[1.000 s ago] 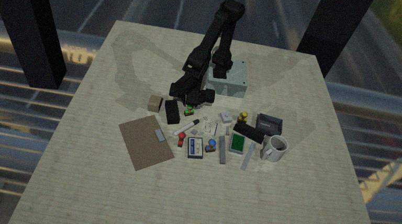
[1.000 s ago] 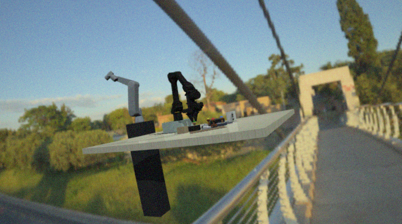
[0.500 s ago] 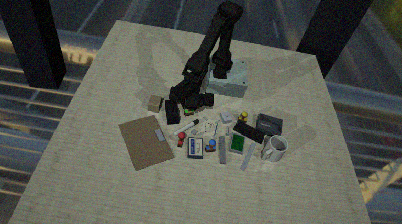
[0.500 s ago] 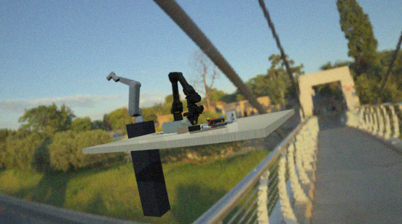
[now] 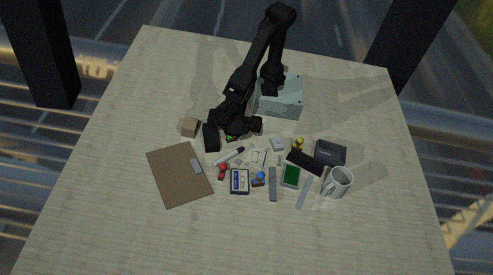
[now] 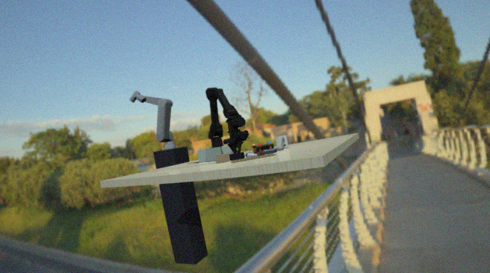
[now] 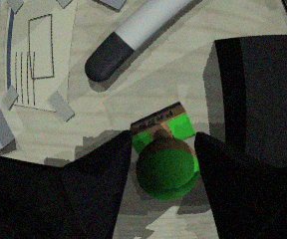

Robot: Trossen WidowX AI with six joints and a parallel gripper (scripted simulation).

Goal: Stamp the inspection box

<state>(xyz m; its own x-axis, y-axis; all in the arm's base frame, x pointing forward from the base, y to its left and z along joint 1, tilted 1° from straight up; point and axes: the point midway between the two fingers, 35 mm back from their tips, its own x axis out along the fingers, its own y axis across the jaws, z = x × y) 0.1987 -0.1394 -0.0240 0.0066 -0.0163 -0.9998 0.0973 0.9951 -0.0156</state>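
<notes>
The green-knobbed stamp is right at my gripper tip. Round my gripper tip: card: 70 mm ahead, 100 mm to the left, 30 mm below; then marker: 70 mm ahead, 10 mm to the left, 20 mm below; then cardboard box: 20 mm behind, 160 mm to the right.
</notes>
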